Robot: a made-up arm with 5 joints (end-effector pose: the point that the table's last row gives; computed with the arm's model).
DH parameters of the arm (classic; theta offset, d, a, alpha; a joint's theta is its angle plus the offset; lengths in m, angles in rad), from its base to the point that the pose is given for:
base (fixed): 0 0 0.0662 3.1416
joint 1: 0 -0.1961 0.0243 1.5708
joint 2: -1.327 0 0.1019 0
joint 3: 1.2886 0 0.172 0
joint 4: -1.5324 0.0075 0 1.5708
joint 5: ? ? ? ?
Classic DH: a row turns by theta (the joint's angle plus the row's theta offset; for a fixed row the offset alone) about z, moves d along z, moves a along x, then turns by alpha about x.
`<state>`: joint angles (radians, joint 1 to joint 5).
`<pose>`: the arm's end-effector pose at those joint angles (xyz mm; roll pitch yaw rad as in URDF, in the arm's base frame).
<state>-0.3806 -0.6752 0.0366 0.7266 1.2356</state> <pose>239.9 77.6 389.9 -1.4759 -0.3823 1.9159</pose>
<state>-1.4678 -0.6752 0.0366 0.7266 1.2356</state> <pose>78.3 189.8 389.9 -1.4759 -0.3823 3.0031</pose>
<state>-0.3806 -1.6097 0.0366 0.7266 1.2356</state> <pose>32.7 -5.3 444.6 -2.4546 -0.2508 2.2452</pose>
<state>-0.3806 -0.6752 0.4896 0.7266 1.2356</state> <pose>261.5 86.2 288.5 -0.9959 -0.3269 1.7463</pose>
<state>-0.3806 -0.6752 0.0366 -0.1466 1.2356</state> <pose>219.9 69.6 449.2 -2.3938 -0.2681 2.2296</pose>
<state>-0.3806 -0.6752 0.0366 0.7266 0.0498</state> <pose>239.9 77.6 389.9 -0.0123 -1.4828 0.3930</pose>
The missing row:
joint 5: -0.0487 -0.0746 0 0
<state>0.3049 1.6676 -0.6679 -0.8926 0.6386</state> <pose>347.9 -80.8 13.1 -1.3799 -0.9724 1.1076</pose>
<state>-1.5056 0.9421 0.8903 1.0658 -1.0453</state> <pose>59.3 8.7 48.6 -1.2983 0.4616 0.0587</pose>
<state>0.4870 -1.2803 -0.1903 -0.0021 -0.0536</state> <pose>29.5 27.9 493.9 3.1315 -0.0976 2.7574</pose>
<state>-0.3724 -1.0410 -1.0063 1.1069 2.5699</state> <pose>-19.7 -25.5 477.3 -2.7404 0.5002 1.0966</pose>
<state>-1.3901 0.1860 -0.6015 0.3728 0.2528</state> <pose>112.0 292.4 367.3 -1.7786 -1.3623 -3.1188</pose>
